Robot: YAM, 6 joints.
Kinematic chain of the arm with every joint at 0, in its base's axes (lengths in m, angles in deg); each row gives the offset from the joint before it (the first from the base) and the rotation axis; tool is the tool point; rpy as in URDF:
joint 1: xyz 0 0 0.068 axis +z
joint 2: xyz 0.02 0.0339 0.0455 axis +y
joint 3: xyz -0.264 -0.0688 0 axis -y
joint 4: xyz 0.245 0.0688 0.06 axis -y
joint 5: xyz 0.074 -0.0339 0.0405 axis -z
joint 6: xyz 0.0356 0 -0.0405 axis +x
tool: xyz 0 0 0 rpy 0 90 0
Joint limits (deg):
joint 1: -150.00..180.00
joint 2: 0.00..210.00
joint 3: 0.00..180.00
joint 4: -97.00..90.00
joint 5: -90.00..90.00
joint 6: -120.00..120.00
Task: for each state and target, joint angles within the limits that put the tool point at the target. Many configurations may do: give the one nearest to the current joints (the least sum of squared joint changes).
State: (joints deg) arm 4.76 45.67 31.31 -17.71 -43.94 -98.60
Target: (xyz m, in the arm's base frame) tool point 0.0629 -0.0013 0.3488
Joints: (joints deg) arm -19.35 14.03 40.51 -21.87 -33.44 -98.60
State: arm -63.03 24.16 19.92 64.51 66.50 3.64
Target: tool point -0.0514 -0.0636 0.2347
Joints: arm -103.63 15.83 0.00 62.06 79.11 3.64
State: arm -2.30 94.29 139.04 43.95 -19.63 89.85
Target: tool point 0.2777 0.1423 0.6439
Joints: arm 24.75 106.75 137.39 40.02 -21.37 89.85
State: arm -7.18 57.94 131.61 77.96 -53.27 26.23
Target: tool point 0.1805 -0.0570 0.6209
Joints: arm -26.26 85.87 108.74 77.01 -53.87 26.23
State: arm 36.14 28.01 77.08 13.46 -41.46 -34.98
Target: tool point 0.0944 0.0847 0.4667
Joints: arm 31.39 41.06 59.45 8.41 -40.51 -34.98
